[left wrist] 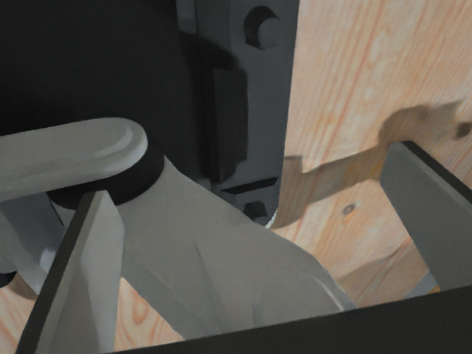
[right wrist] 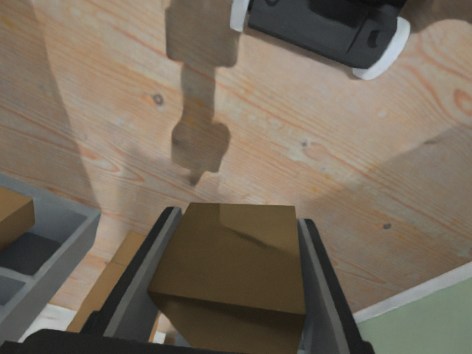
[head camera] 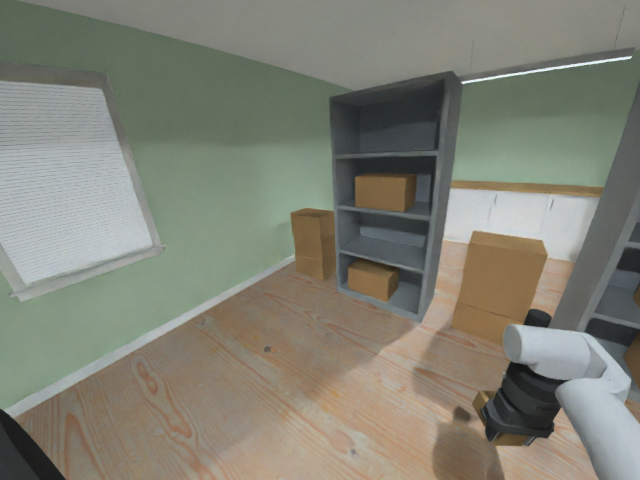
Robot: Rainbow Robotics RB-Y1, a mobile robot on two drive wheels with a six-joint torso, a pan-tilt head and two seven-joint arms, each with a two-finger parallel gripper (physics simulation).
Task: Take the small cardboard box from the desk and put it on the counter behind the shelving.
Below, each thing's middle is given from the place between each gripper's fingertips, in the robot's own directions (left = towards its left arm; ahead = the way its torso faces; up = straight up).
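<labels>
Small cardboard box (right wrist: pixel 230 271), from my left hand: 380 mm above, 410 mm ahead, 390 mm to the right.
My right hand: 20 mm below the small cardboard box, 30 mm short of it, 10 mm to the right of it. By its middle, the box is nearer to my right hand than to my left hand.
</labels>
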